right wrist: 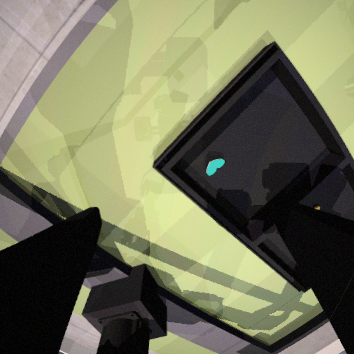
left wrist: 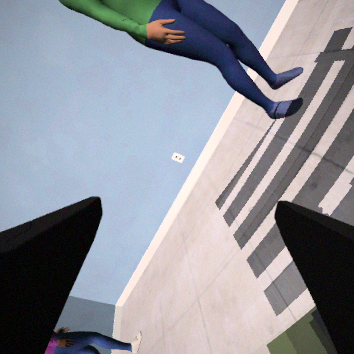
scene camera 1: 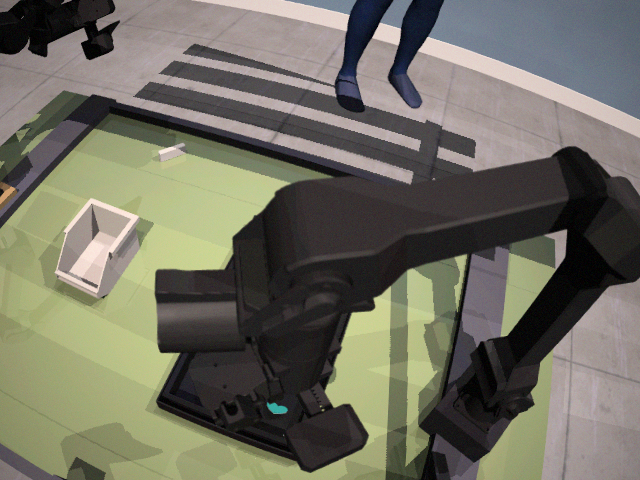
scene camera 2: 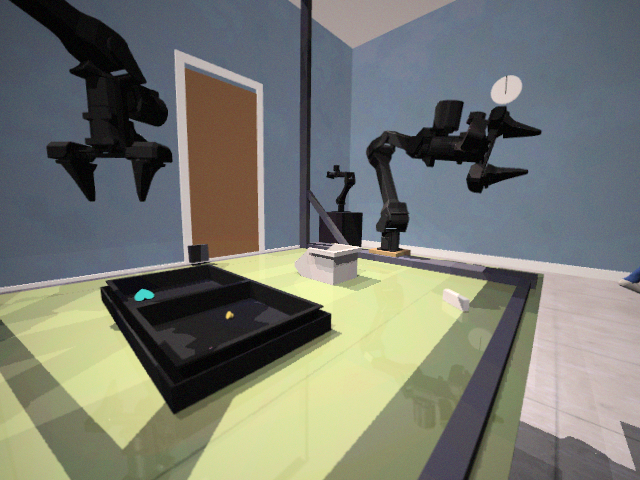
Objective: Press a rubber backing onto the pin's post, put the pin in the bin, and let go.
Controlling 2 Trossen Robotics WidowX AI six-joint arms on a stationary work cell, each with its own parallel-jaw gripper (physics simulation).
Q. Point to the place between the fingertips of the right gripper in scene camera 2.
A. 117, 201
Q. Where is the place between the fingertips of the left gripper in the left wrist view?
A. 189, 207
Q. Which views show the right gripper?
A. The right wrist view, scene camera 1 and scene camera 2 only.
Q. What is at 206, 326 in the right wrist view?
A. A dark raised rim.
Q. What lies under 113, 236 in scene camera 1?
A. A white bin.
